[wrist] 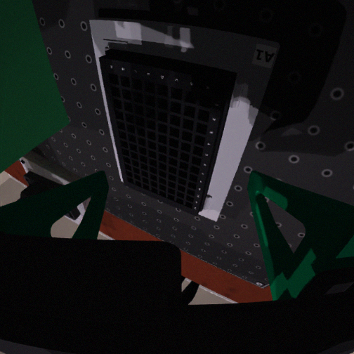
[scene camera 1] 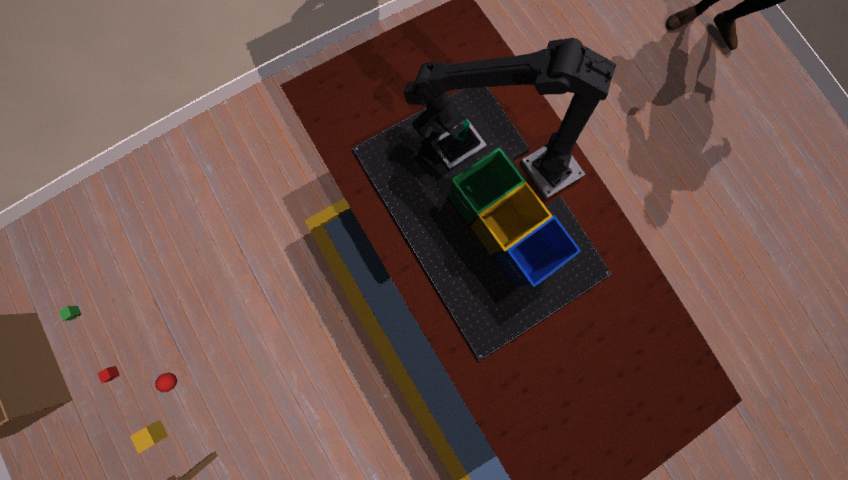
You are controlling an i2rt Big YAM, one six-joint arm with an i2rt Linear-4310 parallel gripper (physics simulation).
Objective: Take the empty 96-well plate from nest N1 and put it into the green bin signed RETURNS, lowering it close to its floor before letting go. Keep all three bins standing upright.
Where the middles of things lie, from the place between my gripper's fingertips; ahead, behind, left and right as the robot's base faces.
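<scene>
Black 96-well plate (scene camera 1: 453,148): my gripper is 3 cm to the right of it and 3 cm above it. Positions counted from my hand: pale nest (wrist: 194,44), 3 cm to the left and 4 cm below; green bin (scene camera 1: 474,190), 21 cm to the left, 7 cm ahead and 4 cm above; yellow bin (scene camera 1: 510,219), 34 cm to the left, 8 cm ahead and 4 cm above.
</scene>
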